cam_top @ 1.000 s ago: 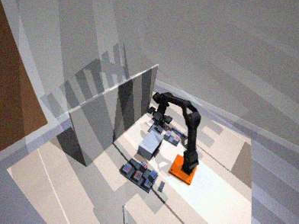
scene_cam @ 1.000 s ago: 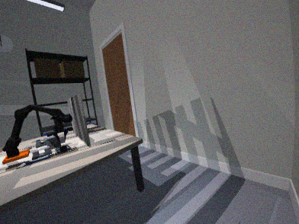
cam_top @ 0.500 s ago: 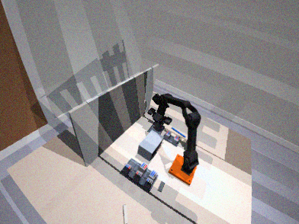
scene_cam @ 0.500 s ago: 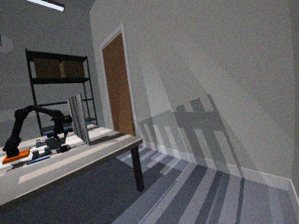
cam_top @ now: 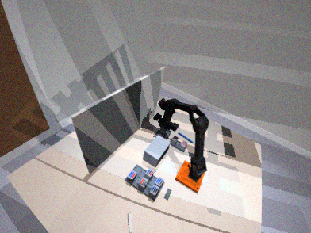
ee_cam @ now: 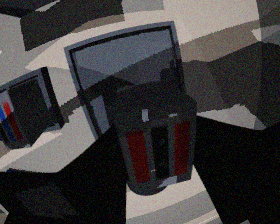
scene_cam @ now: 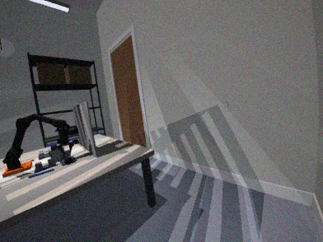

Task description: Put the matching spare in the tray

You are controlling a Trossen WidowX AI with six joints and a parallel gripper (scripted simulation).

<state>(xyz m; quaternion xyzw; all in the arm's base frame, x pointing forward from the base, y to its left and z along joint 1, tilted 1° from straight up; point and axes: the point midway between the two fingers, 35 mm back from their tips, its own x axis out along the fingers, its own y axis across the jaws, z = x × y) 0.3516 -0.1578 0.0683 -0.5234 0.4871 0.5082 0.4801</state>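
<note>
The grey tray lies 5 cm below my gripper tip and 1 cm behind it. The rest, counted from my gripper tip: grey upright panel: 21 cm to the left, 17 cm above, 16 cm ahead; grey mounted unit: 20 cm to the left, 7 cm behind; blue marker pen: 16 cm behind, 10 cm to the right, 4 cm below.
</note>
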